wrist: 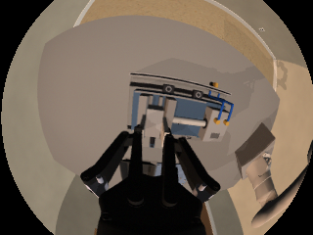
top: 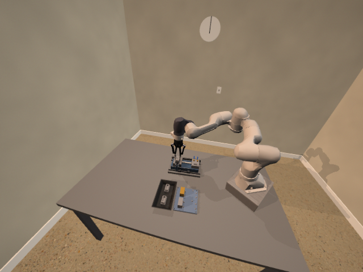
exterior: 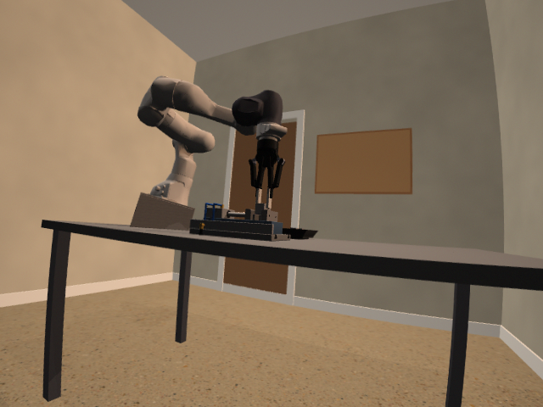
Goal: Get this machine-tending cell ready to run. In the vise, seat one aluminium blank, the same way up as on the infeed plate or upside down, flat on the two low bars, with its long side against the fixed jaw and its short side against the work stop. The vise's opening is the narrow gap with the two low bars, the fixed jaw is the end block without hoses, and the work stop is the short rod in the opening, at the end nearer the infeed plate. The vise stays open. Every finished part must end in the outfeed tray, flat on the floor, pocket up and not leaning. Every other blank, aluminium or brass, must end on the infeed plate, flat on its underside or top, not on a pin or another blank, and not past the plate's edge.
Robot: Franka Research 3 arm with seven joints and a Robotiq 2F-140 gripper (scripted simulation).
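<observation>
Now: hand 100 mm above the vise and 70 mm past it. Also, from my hand: brass blank 280 mm to the left, 110 mm below, 80 mm behind.
</observation>
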